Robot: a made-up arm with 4 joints. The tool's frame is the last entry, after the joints. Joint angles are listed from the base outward.
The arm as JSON. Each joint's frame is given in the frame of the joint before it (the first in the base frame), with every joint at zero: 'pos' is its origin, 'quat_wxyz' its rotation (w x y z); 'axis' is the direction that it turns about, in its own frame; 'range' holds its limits. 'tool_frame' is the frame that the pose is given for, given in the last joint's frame.
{
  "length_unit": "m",
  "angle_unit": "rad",
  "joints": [
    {
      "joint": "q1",
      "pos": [
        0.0,
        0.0,
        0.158
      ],
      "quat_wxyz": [
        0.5,
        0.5,
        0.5,
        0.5
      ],
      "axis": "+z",
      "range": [
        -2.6,
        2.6
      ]
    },
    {
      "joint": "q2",
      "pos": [
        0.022,
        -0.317,
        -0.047
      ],
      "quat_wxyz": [
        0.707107,
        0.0,
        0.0,
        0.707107
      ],
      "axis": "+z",
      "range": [
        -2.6,
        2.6
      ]
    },
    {
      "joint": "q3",
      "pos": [
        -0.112,
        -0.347,
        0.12
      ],
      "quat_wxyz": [
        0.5,
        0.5,
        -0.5,
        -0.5
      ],
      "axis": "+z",
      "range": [
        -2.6,
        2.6
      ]
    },
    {
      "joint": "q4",
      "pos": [
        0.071,
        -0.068,
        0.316
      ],
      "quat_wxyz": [
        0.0,
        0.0,
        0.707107,
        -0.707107
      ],
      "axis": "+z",
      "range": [
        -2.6,
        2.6
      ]
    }
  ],
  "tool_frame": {
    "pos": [
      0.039,
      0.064,
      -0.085
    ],
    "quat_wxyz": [
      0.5,
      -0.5,
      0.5,
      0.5
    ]
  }
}
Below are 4 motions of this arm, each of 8 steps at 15 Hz.
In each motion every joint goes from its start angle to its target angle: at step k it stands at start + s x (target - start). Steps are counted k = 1, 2, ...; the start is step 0. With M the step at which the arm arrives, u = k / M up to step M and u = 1 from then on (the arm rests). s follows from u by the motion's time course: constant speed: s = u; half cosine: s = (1 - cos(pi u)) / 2; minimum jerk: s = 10 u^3 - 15 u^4 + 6 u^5.
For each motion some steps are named. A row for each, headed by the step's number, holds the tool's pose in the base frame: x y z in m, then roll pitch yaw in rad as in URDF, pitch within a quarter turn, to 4 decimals.
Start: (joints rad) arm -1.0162 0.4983 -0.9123 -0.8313
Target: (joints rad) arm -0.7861 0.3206 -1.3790 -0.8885
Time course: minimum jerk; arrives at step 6
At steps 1, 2, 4, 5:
1: 0.0853 -0.1483 -0.5669 0.5059 0.4063 0.8608
2: 0.0844 -0.1352 -0.5770 0.5562 0.4237 0.9481
4: 0.0809 -0.0893 -0.6080 0.7301 0.4551 1.2471
5: 0.0797 -0.0749 -0.6163 0.7825 0.4565 1.3383

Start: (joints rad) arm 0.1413 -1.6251 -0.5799 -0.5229
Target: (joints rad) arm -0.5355 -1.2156 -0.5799 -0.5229
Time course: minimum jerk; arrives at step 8
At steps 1, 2, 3, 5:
1: 0.0843 -0.2978 -0.5453 -0.9491 0.5777 0.0541
2: 0.0843 -0.3254 -0.5399 -0.9770 0.5787 0.0388
3: 0.0843 -0.3794 -0.5256 -1.0318 0.5798 0.0088
5: 0.0843 -0.5160 -0.4643 -1.1753 0.5762 -0.0697

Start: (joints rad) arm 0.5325 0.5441 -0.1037 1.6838
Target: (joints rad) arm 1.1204 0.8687 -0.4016 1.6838
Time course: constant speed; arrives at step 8
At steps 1, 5, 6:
1: 0.0703 0.7475 0.2151 -0.4966 -0.1308 0.0526
5: 0.0496 0.6204 0.4920 -0.0336 -0.2890 -0.0227
6: 0.0444 0.5723 0.5482 0.0875 -0.3210 -0.0641

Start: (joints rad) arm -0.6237 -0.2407 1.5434 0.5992
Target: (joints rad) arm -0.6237 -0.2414 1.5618 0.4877
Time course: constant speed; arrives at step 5
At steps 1, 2, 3, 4, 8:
1: 0.1466 -0.2206 -0.5937 -0.6047 -0.8642 -1.5343
2: 0.1449 -0.2209 -0.5934 -0.5781 -0.8644 -1.5399
3: 0.1431 -0.2211 -0.5932 -0.5515 -0.8647 -1.5456
4: 0.1414 -0.2214 -0.5930 -0.5249 -0.8649 -1.5513
8: 0.1397 -0.2217 -0.5929 -0.4983 -0.8651 -1.5569

